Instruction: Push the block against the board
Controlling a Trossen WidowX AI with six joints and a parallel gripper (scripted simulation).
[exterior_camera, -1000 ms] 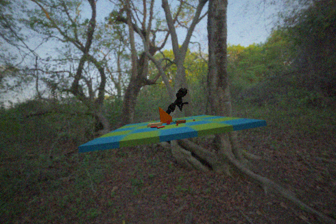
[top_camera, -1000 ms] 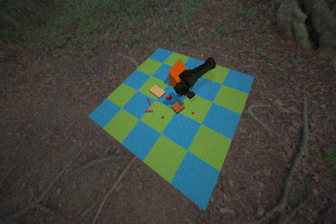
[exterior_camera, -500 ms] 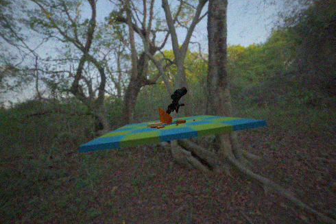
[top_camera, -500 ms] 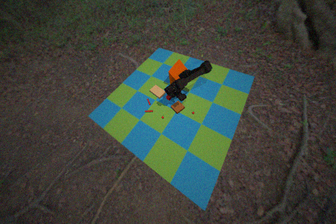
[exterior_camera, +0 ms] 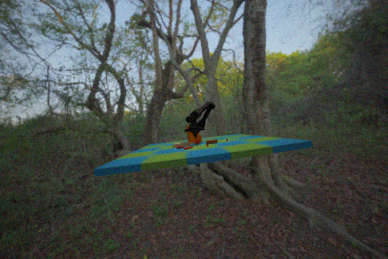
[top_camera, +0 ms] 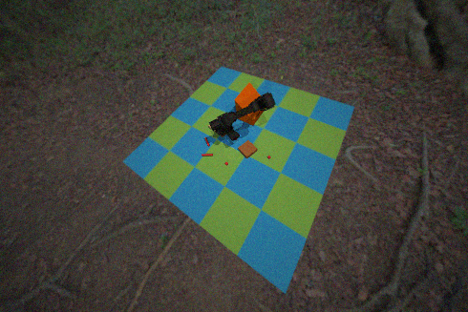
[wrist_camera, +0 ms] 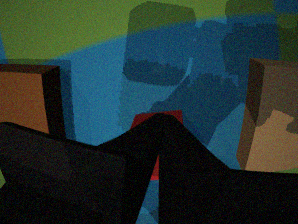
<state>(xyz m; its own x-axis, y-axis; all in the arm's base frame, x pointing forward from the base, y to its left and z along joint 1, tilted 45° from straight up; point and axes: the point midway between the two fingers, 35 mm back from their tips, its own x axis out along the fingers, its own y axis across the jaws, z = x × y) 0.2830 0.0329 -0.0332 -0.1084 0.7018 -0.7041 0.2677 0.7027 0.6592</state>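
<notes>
Now: the small red cube 40 mm behind my gripper tip, 10 mm to the left of it and 40 mm below it. Also, from my gripper tip: board: 30 mm behind, 140 mm to the right, 50 mm below; square block: 10 mm behind, 150 mm to the left, 50 mm below.
</notes>
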